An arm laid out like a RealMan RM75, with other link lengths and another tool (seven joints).
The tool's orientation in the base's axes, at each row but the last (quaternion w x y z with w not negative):
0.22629, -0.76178, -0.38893, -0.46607
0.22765, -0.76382, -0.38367, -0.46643
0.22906, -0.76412, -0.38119, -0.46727
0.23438, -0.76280, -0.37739, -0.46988
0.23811, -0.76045, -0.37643, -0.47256
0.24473, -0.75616, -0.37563, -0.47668
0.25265, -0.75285, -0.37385, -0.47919
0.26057, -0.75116, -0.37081, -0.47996
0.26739, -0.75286, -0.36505, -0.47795
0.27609, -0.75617, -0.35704, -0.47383
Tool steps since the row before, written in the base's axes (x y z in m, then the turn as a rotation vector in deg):
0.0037, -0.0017, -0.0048, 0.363, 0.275, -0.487
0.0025, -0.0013, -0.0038, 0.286, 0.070, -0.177
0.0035, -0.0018, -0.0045, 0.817, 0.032, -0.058
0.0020, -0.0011, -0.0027, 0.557, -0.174, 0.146
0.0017, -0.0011, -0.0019, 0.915, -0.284, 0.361
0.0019, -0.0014, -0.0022, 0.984, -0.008, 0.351
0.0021, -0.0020, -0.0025, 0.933, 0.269, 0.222
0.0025, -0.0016, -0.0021, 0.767, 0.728, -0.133
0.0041, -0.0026, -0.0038, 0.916, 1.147, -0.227
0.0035, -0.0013, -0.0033, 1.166, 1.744, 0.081
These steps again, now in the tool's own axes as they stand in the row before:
-0.0039, 0.0039, 0.0030, -0.231, 0.119, 0.614
-0.0032, 0.0027, 0.0022, -0.054, 0.184, 0.285
-0.0037, 0.0038, 0.0027, 0.183, 0.631, 0.490
-0.0023, 0.0023, 0.0015, 0.221, 0.548, 0.111
-0.0016, 0.0020, 0.0010, 0.473, 0.899, 0.131
-0.0020, 0.0024, 0.0009, 0.574, 0.789, 0.373
-0.0024, 0.0029, 0.0007, 0.532, 0.587, 0.604
-0.0018, 0.0030, 0.0010, 0.305, 0.195, 1.003
-0.0031, 0.0050, 0.0017, 0.383, 0.073, 1.433
-0.0023, 0.0038, 0.0022, 0.905, -0.105, 1.892

